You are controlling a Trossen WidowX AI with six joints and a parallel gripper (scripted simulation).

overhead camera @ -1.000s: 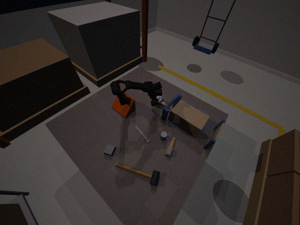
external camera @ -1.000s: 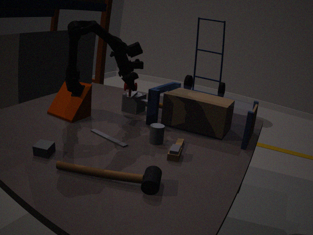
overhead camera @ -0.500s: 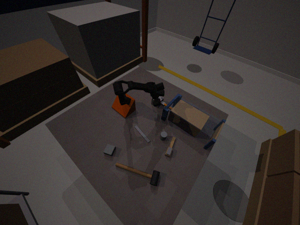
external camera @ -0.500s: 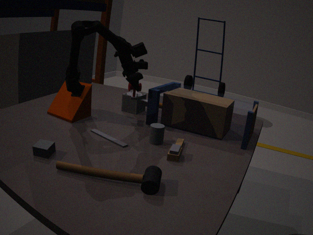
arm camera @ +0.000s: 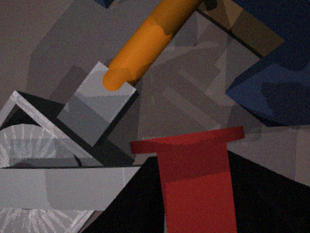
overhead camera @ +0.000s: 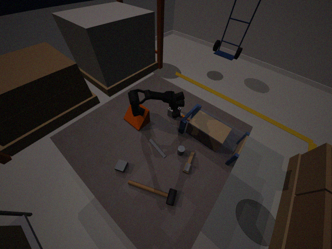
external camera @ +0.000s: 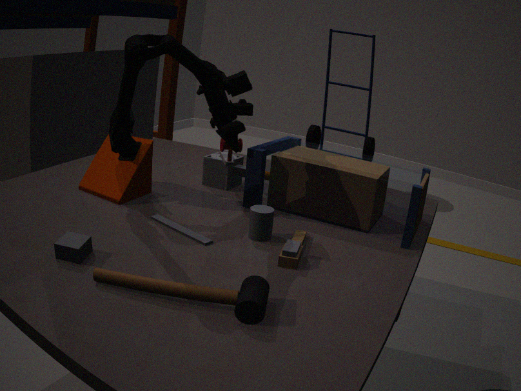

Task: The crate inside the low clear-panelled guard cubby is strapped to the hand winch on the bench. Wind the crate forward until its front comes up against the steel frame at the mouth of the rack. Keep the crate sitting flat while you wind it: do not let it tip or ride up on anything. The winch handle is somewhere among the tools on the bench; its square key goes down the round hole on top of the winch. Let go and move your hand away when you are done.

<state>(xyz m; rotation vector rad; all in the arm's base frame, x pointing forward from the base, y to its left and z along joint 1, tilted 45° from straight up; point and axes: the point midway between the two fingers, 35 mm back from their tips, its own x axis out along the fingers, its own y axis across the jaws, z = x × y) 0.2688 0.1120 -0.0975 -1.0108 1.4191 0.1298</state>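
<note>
My gripper tip is now 100 mm above the grey winch, 90 mm past it and 60 mm to the right of it. Also, from my gripper tip: flat grey bar 310 mm to the right, 130 mm below; red knob 10 mm to the right, 10 mm behind; small wooden tool 280 mm to the right, 280 mm ahead, 110 mm below.
</note>
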